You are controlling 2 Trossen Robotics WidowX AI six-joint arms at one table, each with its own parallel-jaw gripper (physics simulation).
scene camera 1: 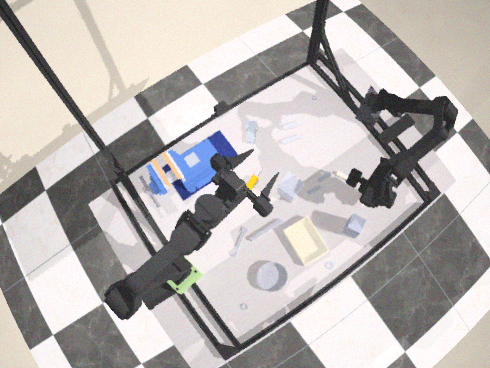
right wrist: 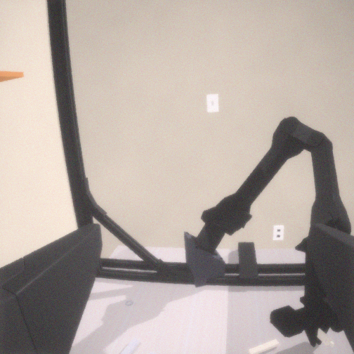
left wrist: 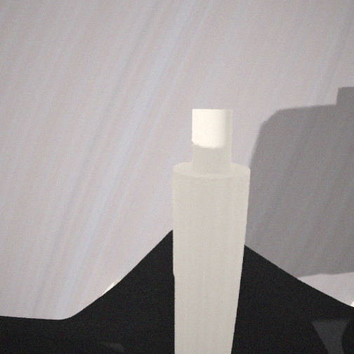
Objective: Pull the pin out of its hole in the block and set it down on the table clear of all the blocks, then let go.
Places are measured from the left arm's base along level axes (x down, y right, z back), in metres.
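Pixels of known places: right gripper, fingertip midpoint: (scene camera 1: 266,160); left arm's base at its link origin: (scene camera 1: 373,102); right arm's base at its link origin: (scene camera 1: 177,271).
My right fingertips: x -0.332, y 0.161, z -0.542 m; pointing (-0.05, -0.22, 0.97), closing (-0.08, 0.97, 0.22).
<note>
Ahead of a thing's pixels: the offset from my right fingertips to its middle. "spot": to the spot under its first point.
A cream pin (left wrist: 212,210), with a narrower end, is gripped between the fingers of my left gripper (left wrist: 195,241) (scene camera 1: 370,190). The pin's narrow end points away from the wrist over the table, and no block touches it in the left wrist view. Its height over the table is hard to tell. A grey-blue block {dx +0.383, dy -0.303, dz +0.099 m} (scene camera 1: 355,226) stands below the left gripper in scene camera 1. A pale blue block {dx +0.393, dy -0.046, dz +0.104 m} (scene camera 1: 290,186) stands farther left. No hole can be made out in either block. My right gripper (scene camera 1: 265,162) is open and empty, above the table left of the pale blue block.
A cream open box {dx +0.411, dy -0.186, dz -0.023 m} (scene camera 1: 324,246) and a grey round thing {dx +0.413, dy -0.153, dz -0.185 m} (scene camera 1: 268,276) stand near the lower edge. A cream rod {dx +0.418, dy -0.190, dz +0.251 m} (scene camera 1: 340,174) (right wrist: 264,346) lies beside the left gripper. A yellow piece {dx +0.414, dy +0.077, dz +0.064 m} (scene camera 1: 252,181) lies below the right gripper. A blue structure {spot: dx +0.338, dy +0.238, dz +0.009 m} (scene camera 1: 202,162) stands at left.
</note>
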